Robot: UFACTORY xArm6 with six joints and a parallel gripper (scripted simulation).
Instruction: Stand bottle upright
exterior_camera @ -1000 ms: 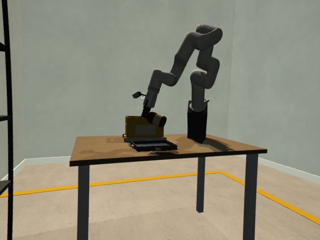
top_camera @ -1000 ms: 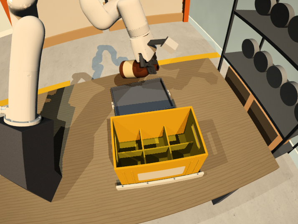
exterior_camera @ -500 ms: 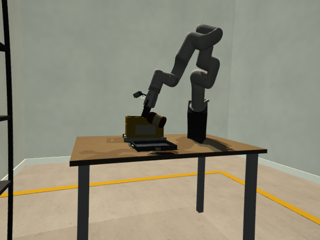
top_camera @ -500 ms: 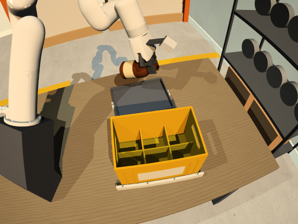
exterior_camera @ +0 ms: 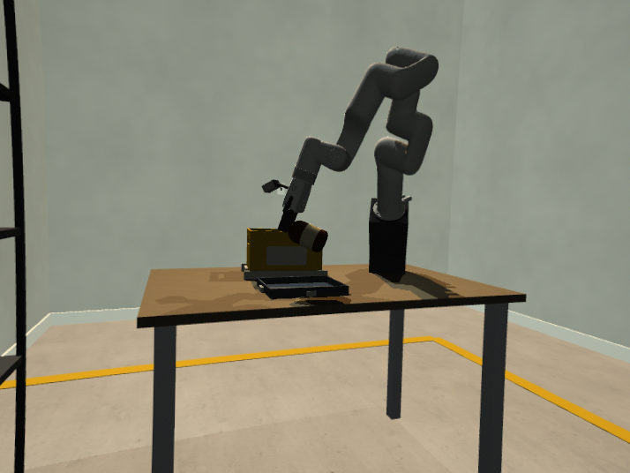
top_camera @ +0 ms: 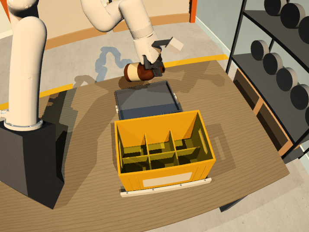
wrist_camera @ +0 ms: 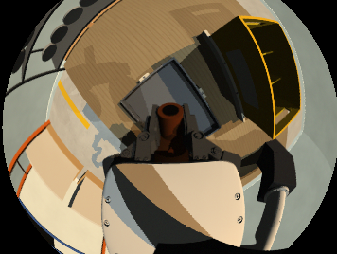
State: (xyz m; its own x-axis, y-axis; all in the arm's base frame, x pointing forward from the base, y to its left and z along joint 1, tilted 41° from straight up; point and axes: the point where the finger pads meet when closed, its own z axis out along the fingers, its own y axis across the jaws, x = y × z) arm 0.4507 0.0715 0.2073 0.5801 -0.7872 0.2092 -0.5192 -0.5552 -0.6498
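Now: hand 40 mm past the brown bottle, 30 mm to the right of it and 20 mm above it. Round my hand: dark grey tray: 50 mm behind, 20 mm to the left, 190 mm below; then yellow crate: 60 mm behind, 270 mm to the right, 120 mm below.
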